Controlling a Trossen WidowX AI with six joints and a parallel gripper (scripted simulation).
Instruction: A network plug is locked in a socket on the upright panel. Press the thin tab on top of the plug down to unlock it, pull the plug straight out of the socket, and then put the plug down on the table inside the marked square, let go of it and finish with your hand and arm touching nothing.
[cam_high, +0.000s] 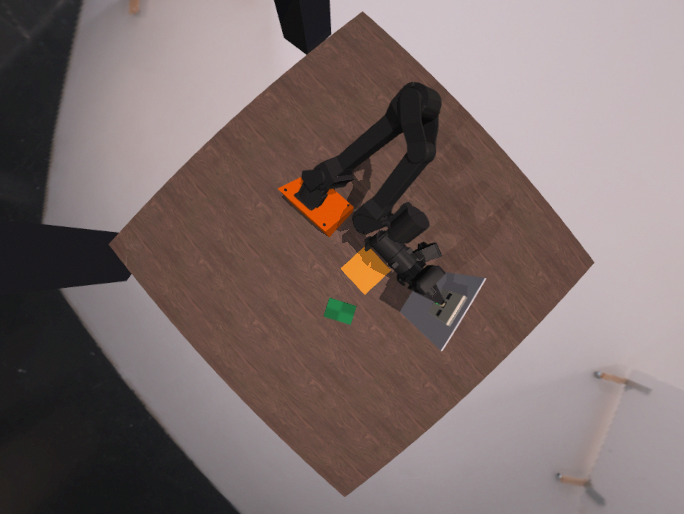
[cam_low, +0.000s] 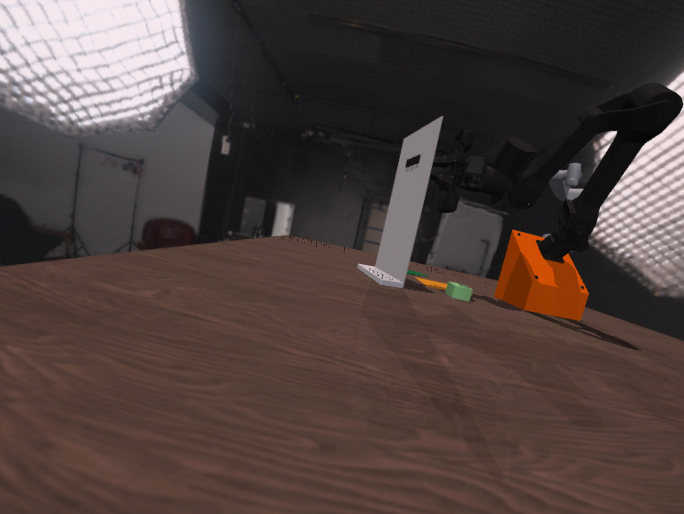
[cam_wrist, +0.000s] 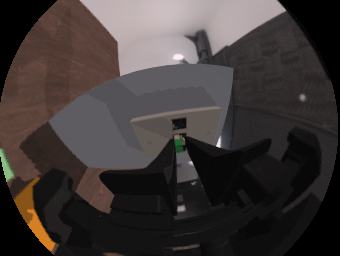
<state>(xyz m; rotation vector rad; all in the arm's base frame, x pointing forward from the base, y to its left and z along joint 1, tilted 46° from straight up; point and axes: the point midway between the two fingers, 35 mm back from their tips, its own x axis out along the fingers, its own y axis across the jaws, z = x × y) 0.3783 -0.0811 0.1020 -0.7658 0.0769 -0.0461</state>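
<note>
My gripper tip is now 28 cm above the orange marked square, 15 cm past it and 5 cm to the left of it. The rest, counted from my gripper tip: grey upright panel 11 cm below, 2 cm ahead; flat dark green square 28 cm below, 21 cm to the right, 12 cm behind; light green cube 27 cm below, 14 cm behind, 6 cm to the left.
</note>
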